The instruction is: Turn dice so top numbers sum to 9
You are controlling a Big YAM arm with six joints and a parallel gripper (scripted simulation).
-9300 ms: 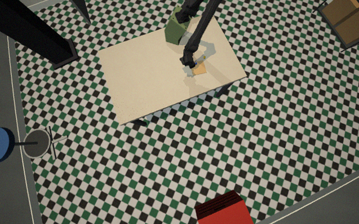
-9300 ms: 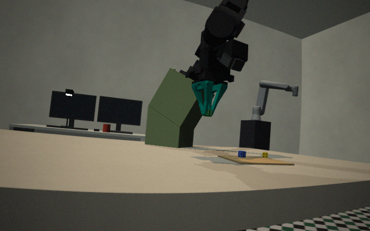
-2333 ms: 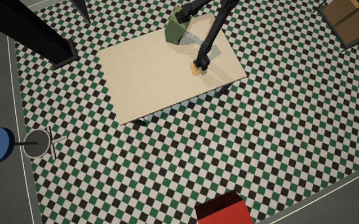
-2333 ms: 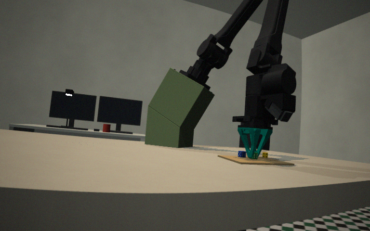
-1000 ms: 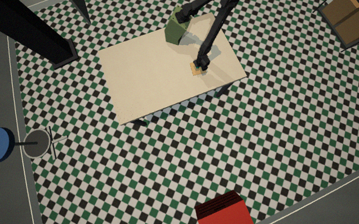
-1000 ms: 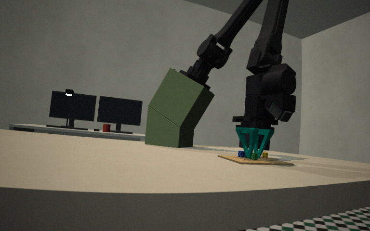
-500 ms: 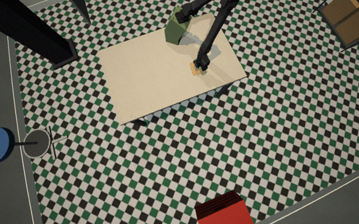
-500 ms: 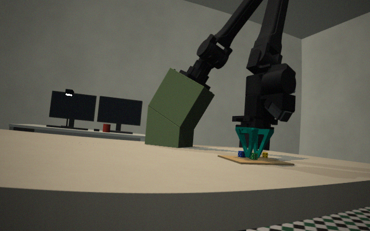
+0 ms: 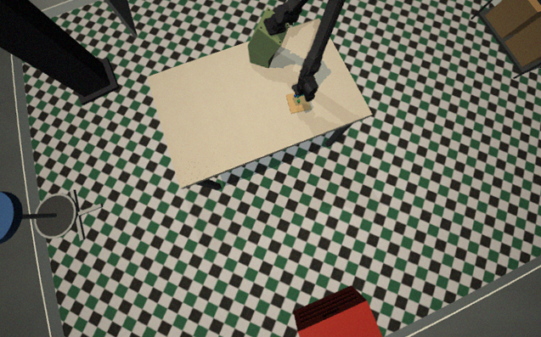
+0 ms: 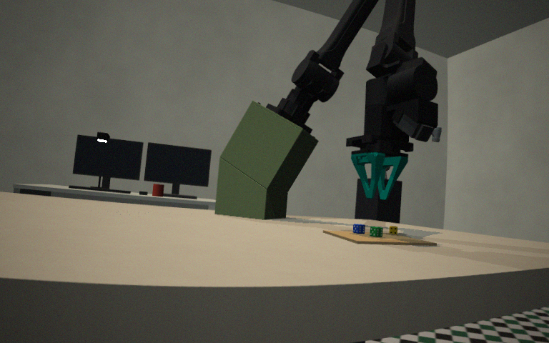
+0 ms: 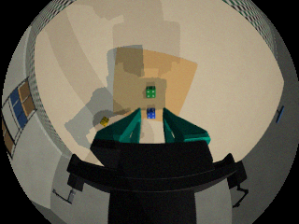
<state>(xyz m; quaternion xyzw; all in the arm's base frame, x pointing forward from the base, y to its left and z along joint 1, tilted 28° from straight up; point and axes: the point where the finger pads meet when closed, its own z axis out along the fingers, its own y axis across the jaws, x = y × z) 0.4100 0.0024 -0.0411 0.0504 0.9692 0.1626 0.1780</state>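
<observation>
My hand is 12 cm to the right of the yellow die, 7 cm past it and 7 cm above it. From my hand the other things lie so: blue die (6 cm below, 4 cm behind); green die (6 cm below); mat (7 cm below).
</observation>
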